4 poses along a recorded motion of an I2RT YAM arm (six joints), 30 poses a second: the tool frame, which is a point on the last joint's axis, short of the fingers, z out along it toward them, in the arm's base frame.
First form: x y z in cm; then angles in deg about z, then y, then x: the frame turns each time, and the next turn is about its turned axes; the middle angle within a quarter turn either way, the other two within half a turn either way.
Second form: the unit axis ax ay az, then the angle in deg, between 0 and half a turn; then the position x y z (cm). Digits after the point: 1 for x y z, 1 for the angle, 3 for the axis.
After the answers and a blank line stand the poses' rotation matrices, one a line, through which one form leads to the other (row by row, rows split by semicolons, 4 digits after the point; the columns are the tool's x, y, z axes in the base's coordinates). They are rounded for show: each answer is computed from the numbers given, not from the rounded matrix.
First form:
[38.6 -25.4 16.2 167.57 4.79 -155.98]
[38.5 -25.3 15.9 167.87 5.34 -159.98]
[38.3 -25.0 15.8 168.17 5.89 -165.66]
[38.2 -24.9 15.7 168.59 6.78 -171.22]
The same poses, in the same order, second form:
[0.114 0.971 -0.211 177.9 38.6 -25.4 16.2]
[0.112 0.978 -0.178 176.9 38.5 -25.3 15.9]
[0.109 0.986 -0.129 175.7 38.3 -25.0 15.8]
[0.104 0.991 -0.082 174.1 38.2 -24.9 15.7]

-0.9731 0.2298 -0.0131; 0.2145 0.8847 -0.4139; -0.0835 -0.4056 -0.9102
-0.9734 0.2286 0.0136; 0.2092 0.9119 -0.3531; -0.0931 -0.3409 -0.9355
-0.9736 0.2235 0.0465; 0.2039 0.9431 -0.2628; -0.1026 -0.2464 -0.9637
-0.9734 0.2132 0.0842; 0.1964 0.9652 -0.1727; -0.1181 -0.1516 -0.9814

